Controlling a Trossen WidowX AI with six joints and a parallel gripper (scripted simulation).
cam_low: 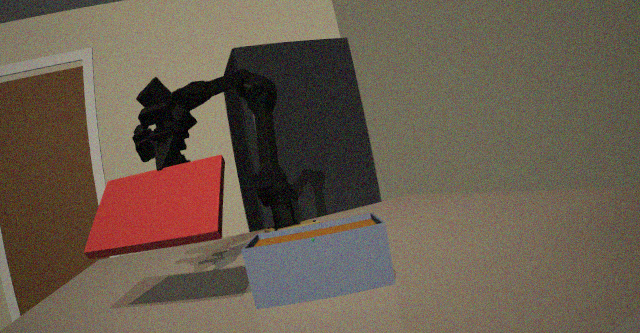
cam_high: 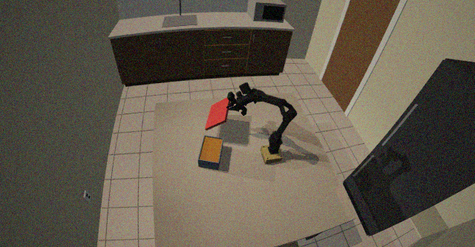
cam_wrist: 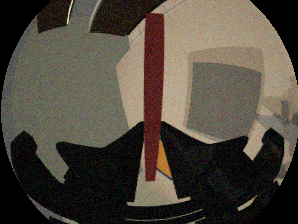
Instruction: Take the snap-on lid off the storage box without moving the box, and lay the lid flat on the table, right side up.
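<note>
My gripper tip is 6 cm short of the red lid, 2 cm to the left of it and 5 cm above it. Round my gripper tip: grey-blue storage box (15 cm ahead, 22 cm to the left, 18 cm below).
</note>
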